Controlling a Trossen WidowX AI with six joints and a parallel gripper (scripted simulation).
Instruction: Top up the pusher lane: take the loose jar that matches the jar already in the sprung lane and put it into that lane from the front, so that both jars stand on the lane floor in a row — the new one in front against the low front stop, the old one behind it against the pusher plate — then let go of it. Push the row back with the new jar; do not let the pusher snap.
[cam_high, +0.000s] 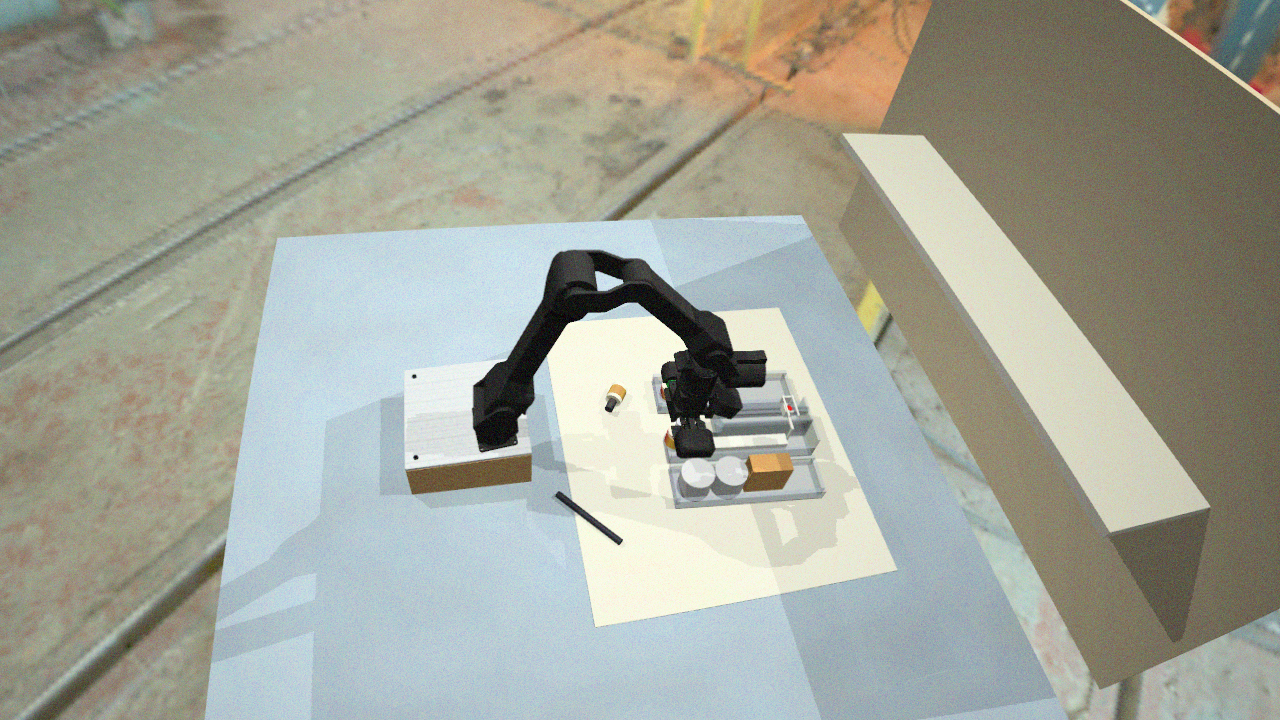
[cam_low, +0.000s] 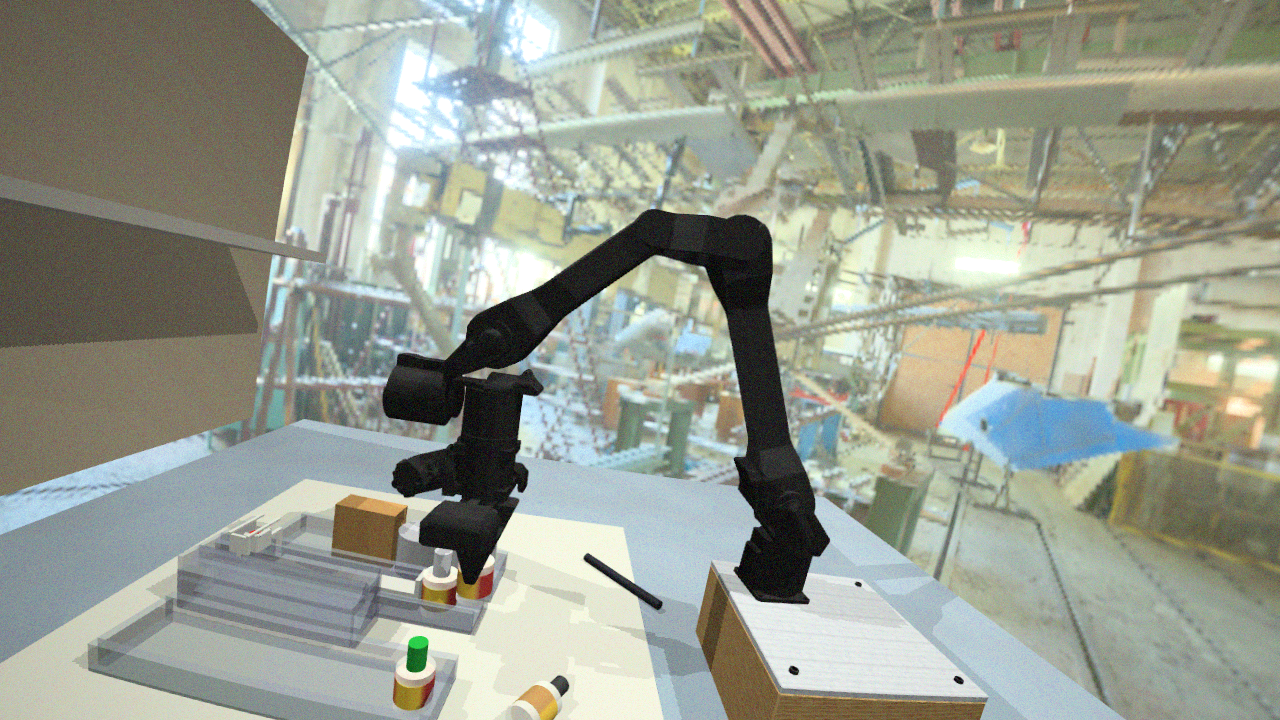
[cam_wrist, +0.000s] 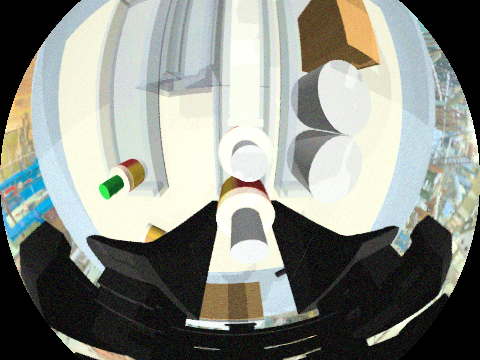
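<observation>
Now: gripper tip 150 mm short of the white pusher plate and 10 mm above it. The rest, counted from my gripper tip: tan box 140 mm ahead, 100 mm to the right, 20 mm below; small bottle 130 mm to the left, 80 mm behind, 40 mm below; black rod 190 mm behind, 90 mm to the right, 50 mm below.
</observation>
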